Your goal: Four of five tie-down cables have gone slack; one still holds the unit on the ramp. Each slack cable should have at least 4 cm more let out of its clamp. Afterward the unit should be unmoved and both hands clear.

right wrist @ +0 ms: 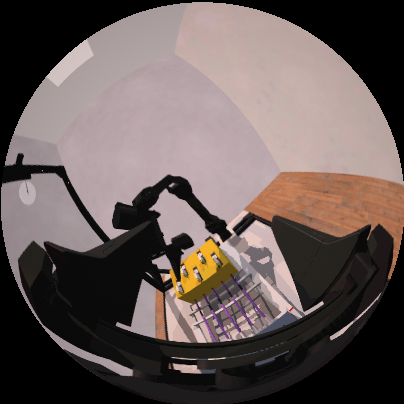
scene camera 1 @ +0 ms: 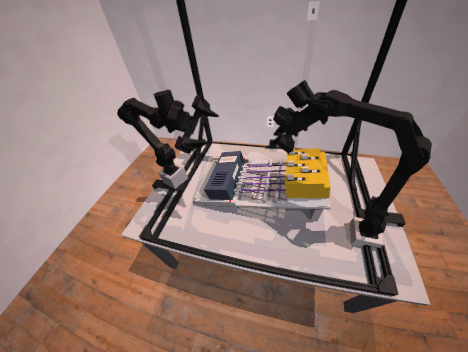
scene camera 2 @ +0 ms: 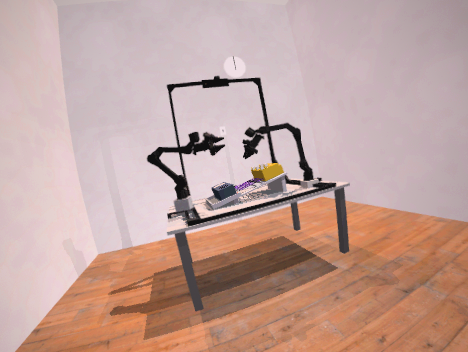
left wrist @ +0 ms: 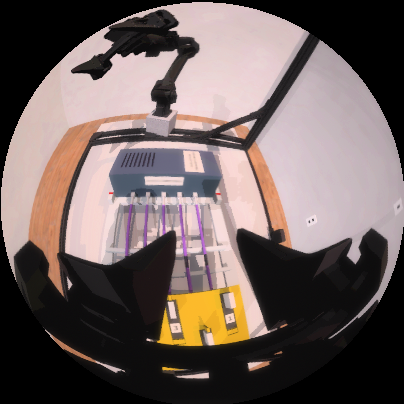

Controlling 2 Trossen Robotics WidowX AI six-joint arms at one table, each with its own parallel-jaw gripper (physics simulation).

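Note:
The dark blue unit (scene camera 1: 223, 177) (scene camera 2: 223, 190) (left wrist: 165, 172) (right wrist: 280, 324) sits low on the white ramp (scene camera 1: 305, 203). Purple cables run from it to the yellow clamp block (scene camera 1: 307, 190) (scene camera 2: 270, 172) (left wrist: 200, 310) (right wrist: 212, 284) at the ramp's high end. White levers stand on the block, with number labels on some; which cables are slack cannot be told. My left gripper (scene camera 1: 281, 144) (left wrist: 206, 235) is partly open and empty, above the back left part of the block in scene camera 1. My right gripper (scene camera 1: 210, 131) (scene camera 2: 222, 143) is wide open and empty, high behind the unit.
Pale crossbars lie under the cables between unit and block. A black frame rail (scene camera 1: 260, 269) runs along the table's front edge. Black uprights (scene camera 1: 188, 47) (scene camera 2: 175, 125) rise behind the table. Small red marks show beside the unit in the left wrist view.

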